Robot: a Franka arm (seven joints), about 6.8 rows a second.
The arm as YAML. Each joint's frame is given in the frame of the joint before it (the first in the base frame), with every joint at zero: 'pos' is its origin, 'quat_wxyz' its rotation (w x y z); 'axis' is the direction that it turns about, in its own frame. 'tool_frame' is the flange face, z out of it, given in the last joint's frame.
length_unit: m
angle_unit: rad
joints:
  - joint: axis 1
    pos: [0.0, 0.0, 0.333]
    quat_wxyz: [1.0, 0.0, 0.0, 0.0]
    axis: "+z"
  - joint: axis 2
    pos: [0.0, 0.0, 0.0]
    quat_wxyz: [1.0, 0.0, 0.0, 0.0]
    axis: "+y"
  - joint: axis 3
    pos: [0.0, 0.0, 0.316]
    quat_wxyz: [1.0, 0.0, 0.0, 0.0]
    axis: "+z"
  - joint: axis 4
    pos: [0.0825, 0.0, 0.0]
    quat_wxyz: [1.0, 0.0, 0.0, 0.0]
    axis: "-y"
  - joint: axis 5
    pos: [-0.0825, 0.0, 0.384]
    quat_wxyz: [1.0, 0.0, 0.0, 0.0]
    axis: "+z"
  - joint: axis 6
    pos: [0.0, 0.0, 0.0]
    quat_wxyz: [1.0, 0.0, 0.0, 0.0]
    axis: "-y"
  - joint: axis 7
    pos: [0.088, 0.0, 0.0]
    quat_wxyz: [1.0, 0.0, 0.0, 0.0]
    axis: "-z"
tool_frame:
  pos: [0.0, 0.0, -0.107]
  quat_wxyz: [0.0, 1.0, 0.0, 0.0]
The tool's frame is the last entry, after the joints.
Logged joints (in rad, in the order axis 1, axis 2, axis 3, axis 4, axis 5, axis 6, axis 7), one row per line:
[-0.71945, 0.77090, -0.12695, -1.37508, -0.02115, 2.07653, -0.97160]
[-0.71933, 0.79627, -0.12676, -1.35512, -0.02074, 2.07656, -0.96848]
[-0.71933, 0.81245, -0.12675, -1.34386, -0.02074, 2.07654, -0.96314]
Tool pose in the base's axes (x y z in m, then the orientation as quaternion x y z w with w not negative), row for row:
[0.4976, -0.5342, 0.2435, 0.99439, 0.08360, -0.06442, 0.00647]
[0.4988, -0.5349, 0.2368, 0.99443, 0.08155, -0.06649, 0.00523]
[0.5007, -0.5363, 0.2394, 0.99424, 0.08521, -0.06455, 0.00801]
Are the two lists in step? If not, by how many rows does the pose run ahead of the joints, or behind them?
The pose runs 1 row ahead of the joints: the pose in row i belongs to the joints in row i + 1.
